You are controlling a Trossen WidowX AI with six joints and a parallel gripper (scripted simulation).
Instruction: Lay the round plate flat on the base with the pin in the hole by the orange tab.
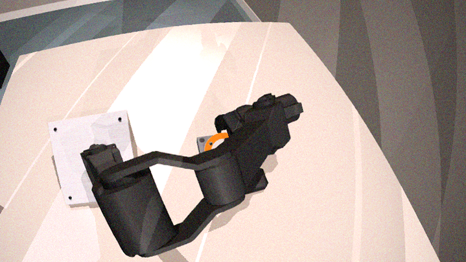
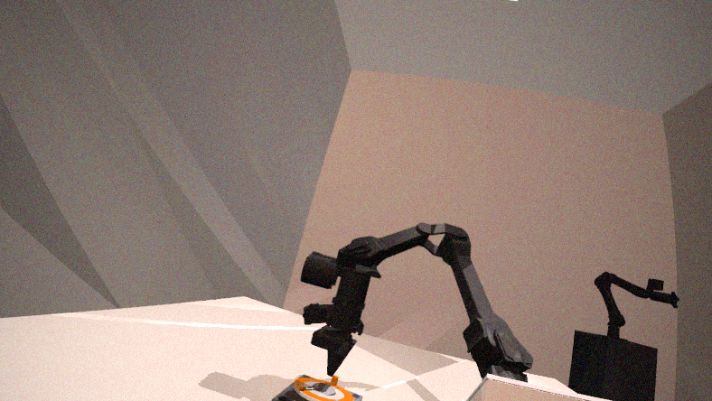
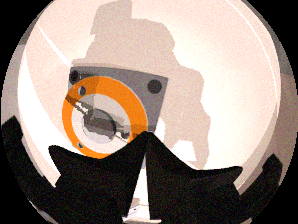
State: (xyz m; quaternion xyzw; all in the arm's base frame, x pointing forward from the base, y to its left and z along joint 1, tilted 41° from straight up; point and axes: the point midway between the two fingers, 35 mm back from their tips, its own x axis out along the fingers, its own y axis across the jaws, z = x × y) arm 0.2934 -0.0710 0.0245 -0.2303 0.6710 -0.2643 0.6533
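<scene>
My gripper tip is now 50 mm to the right of the base and 20 mm above it. The rest, counted from my gripper tip: round plate: 10 mm behind, 30 mm to the left, 10 mm below.
</scene>
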